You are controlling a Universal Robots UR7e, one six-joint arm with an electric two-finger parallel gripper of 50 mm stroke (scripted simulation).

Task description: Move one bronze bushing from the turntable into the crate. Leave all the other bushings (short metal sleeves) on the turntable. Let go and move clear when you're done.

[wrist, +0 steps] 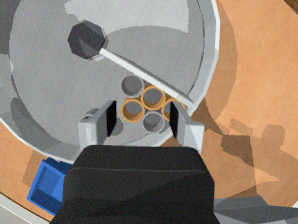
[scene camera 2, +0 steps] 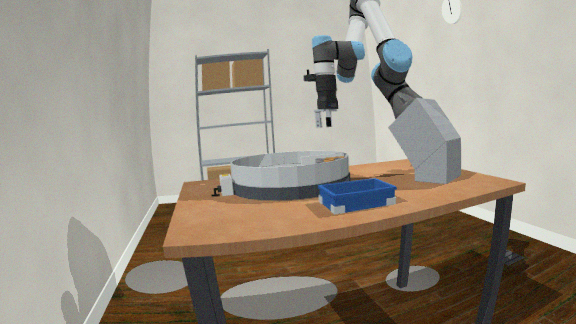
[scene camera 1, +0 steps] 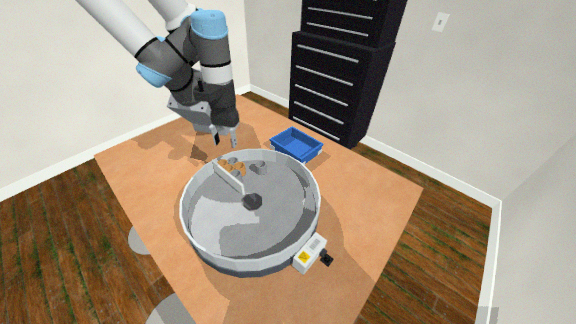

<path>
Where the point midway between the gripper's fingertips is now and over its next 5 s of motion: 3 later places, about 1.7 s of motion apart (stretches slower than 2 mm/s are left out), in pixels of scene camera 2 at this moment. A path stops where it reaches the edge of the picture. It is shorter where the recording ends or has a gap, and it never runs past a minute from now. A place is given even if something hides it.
My gripper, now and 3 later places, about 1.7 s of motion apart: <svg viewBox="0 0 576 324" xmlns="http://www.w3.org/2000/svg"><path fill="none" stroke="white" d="M324 127L325 145L326 155L326 163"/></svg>
</path>
